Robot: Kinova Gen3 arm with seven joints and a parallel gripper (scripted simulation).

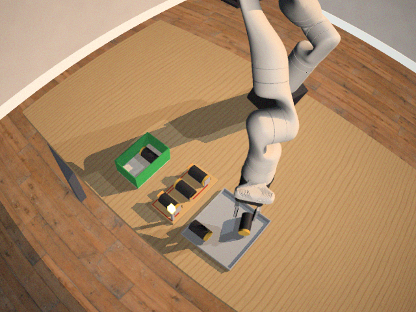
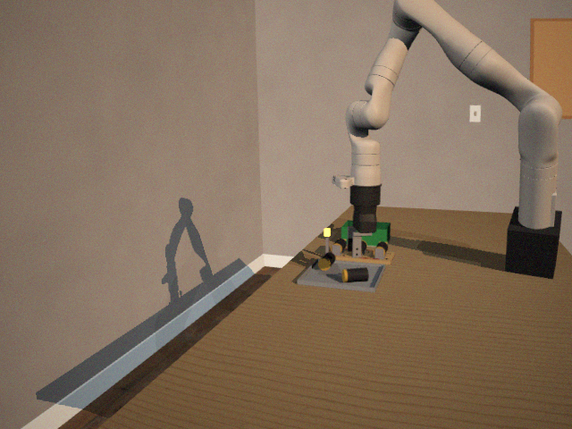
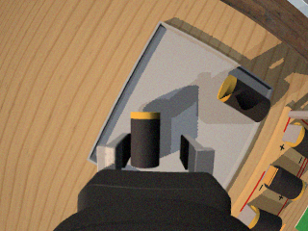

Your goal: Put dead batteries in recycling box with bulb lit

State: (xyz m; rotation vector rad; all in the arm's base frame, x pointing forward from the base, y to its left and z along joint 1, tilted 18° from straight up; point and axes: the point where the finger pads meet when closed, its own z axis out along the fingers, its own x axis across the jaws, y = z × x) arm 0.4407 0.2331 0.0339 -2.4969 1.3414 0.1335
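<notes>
Now: hand 40 mm short of the grey tray, 20 mm to the left of it and 90 mm above it. The rest, counted from my hand: green recycling box (90 mm ahead, 360 mm to the right, 70 mm below).
</notes>
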